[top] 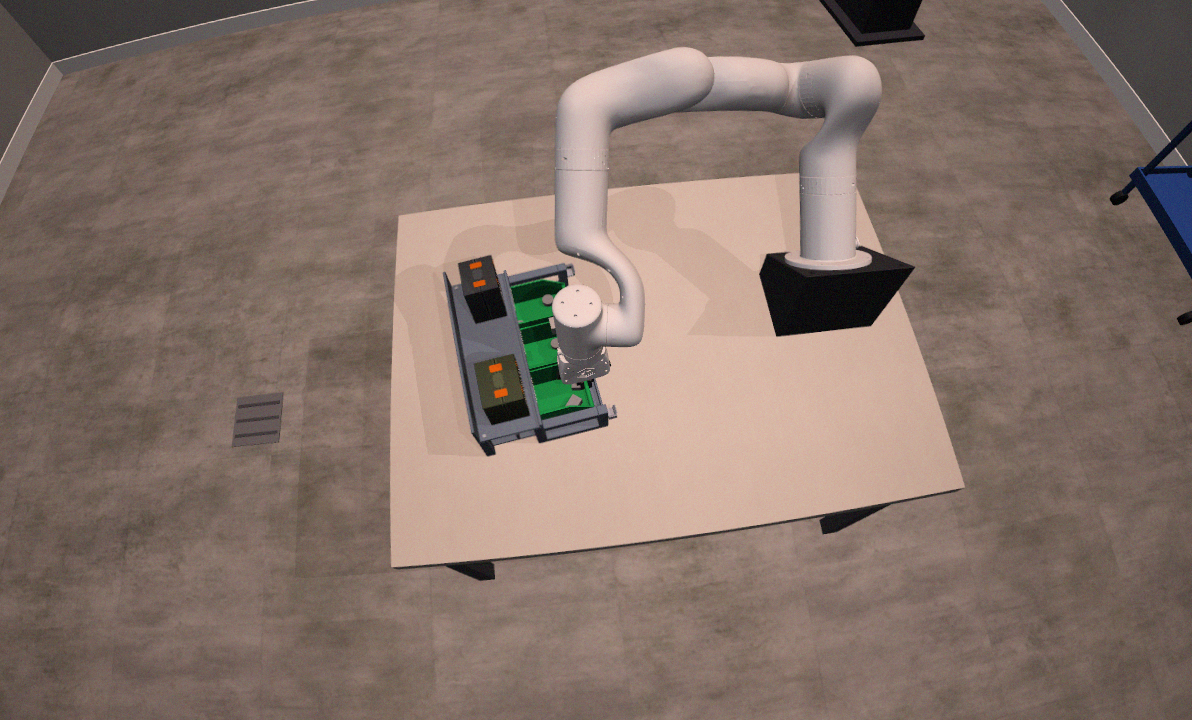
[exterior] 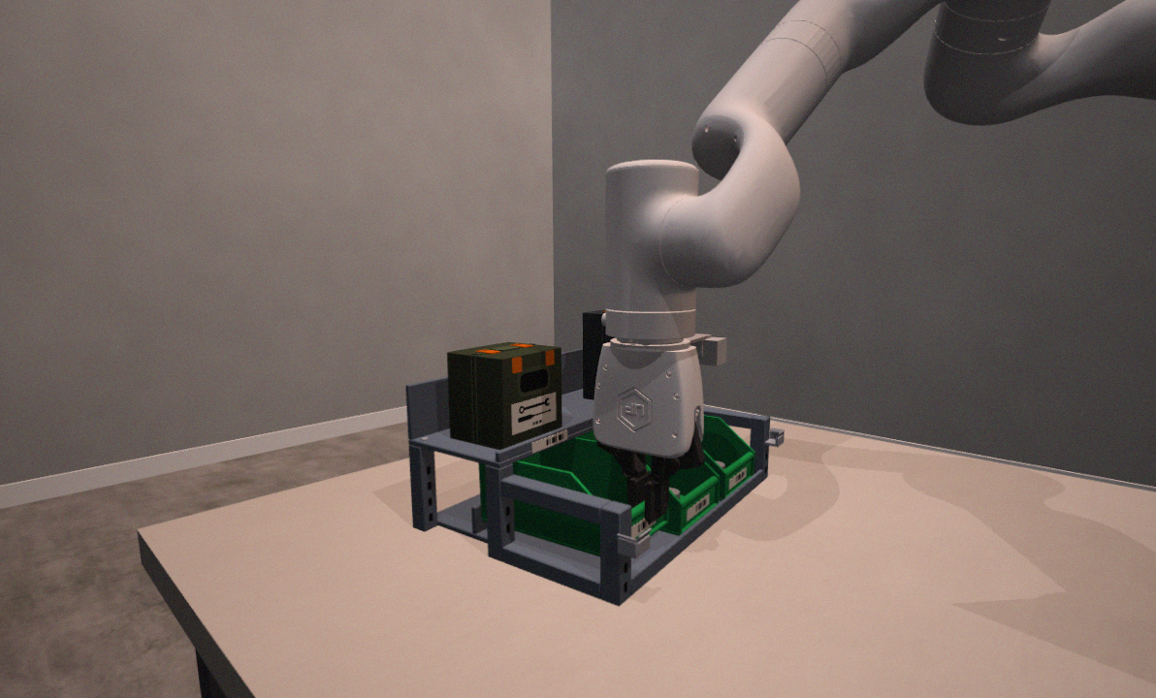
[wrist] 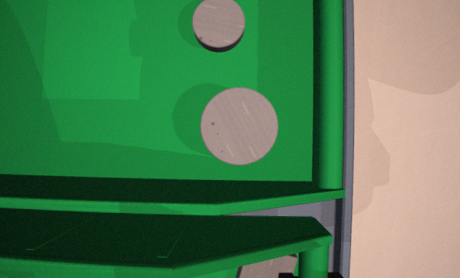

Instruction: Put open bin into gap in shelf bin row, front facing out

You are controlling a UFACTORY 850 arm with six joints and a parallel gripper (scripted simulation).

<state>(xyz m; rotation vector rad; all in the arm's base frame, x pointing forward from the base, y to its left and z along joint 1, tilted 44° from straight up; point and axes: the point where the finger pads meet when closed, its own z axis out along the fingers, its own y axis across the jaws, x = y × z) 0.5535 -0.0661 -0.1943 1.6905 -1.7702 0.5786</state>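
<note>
Now: the grey shelf 10 cm ahead of my hand and 9 cm to the right of it. From my hand the other things lie so: black box (17 cm ahead, 21 cm to the right, 10 cm above).
</note>
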